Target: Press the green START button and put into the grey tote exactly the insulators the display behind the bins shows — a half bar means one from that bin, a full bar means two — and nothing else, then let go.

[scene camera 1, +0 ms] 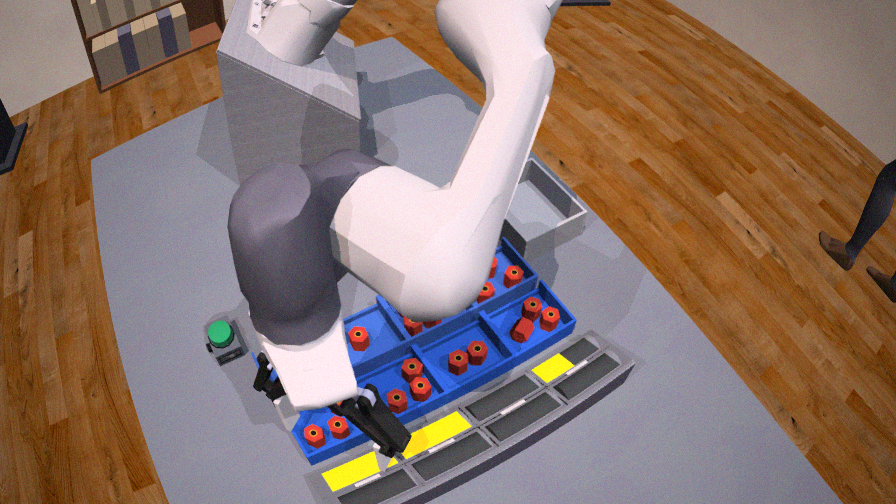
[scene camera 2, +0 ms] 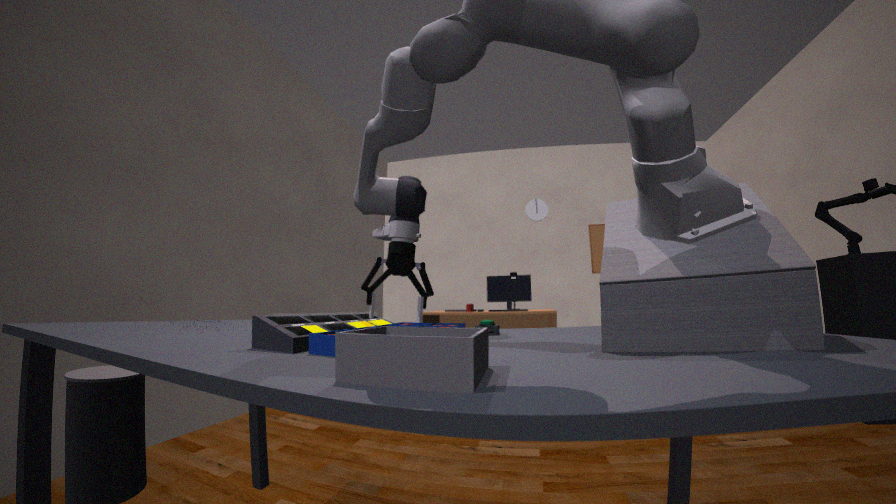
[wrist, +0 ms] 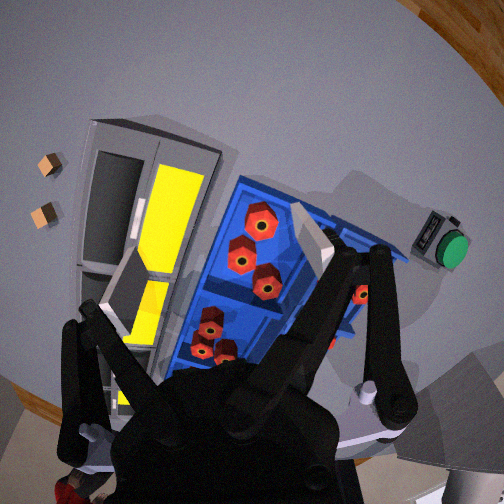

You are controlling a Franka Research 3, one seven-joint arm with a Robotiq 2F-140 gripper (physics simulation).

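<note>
My gripper [scene camera 1: 325, 407] is open and empty, hanging above the left end of the blue bins [scene camera 1: 438, 351], near the display. It also shows in the side view [scene camera 2: 395, 307] and the wrist view [wrist: 220, 265]. The bins hold red hexagonal insulators [wrist: 242, 255], a few per compartment. The display [scene camera 1: 476, 413] behind them shows three yellow bars: two fill their cells [scene camera 1: 350, 470] [scene camera 1: 438, 431], and the rightmost [scene camera 1: 551, 367] fills about half. The green START button [scene camera 1: 220, 333] sits left of the bins, apart from the gripper. The grey tote [scene camera 1: 545, 206] is partly hidden by my arm; its visible part is empty.
The robot's grey pedestal [scene camera 1: 281, 106] stands behind the bins. Two small brown cubes [wrist: 49, 164] [wrist: 44, 215] lie on the table beyond the display. The table edge runs close behind the display. A person's legs [scene camera 1: 864, 219] are on the floor at right.
</note>
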